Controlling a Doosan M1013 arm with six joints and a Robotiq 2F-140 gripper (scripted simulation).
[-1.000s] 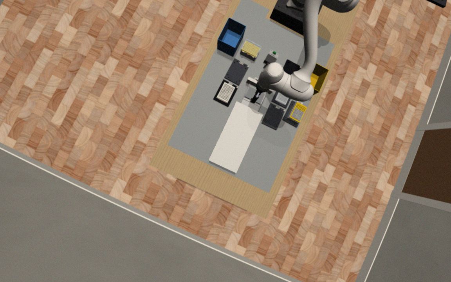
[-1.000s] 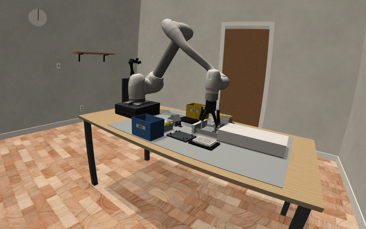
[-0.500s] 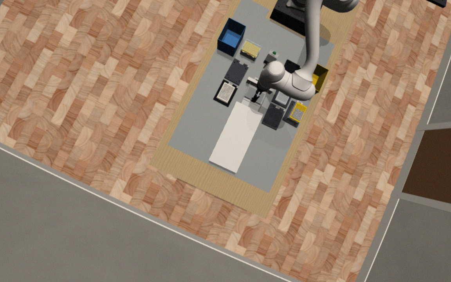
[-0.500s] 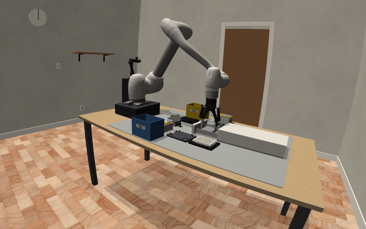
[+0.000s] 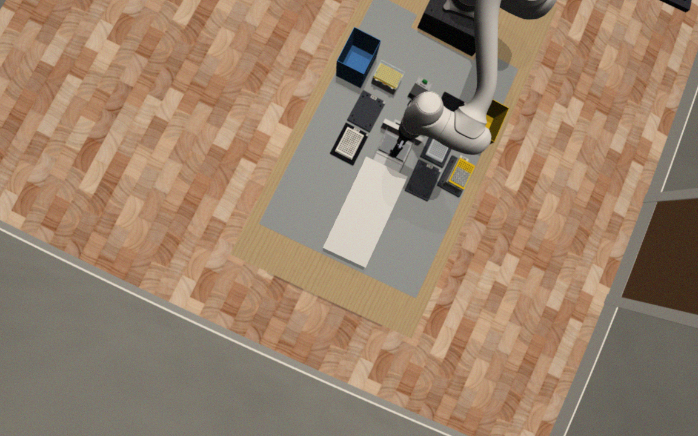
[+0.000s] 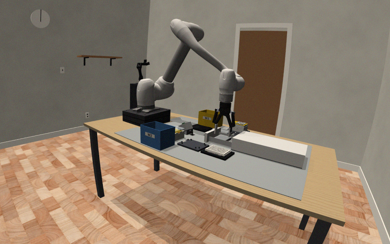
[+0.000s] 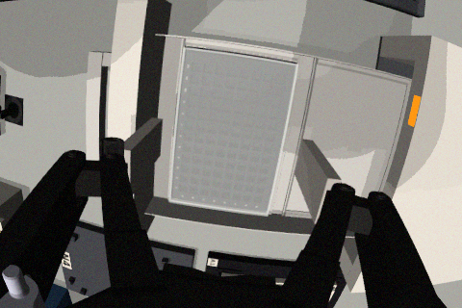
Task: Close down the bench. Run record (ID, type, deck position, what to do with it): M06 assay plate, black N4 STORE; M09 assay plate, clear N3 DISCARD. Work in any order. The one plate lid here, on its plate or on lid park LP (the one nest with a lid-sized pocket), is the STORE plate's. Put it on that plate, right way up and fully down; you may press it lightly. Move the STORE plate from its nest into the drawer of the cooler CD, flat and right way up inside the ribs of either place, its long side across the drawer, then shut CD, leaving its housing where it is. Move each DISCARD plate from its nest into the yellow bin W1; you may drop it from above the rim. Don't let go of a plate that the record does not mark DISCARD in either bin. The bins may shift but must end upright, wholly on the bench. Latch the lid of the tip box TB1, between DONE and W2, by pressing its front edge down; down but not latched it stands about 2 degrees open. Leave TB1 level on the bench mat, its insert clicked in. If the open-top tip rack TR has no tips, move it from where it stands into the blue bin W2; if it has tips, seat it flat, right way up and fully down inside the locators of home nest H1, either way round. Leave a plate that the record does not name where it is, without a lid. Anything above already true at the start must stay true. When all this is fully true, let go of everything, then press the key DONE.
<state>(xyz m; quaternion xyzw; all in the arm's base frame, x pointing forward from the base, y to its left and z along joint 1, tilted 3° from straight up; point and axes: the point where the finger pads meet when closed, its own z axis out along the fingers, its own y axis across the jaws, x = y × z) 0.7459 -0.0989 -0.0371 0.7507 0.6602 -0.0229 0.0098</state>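
The grey plate lid lies 5 cm below my hand. The rest, counted from my hand: nest N3: 20 cm to the left, 8 cm behind, 7 cm below; white plate: 20 cm to the right, 5 cm below, 5 cm ahead; nest N1: 18 cm to the left, 10 cm ahead, 7 cm below.
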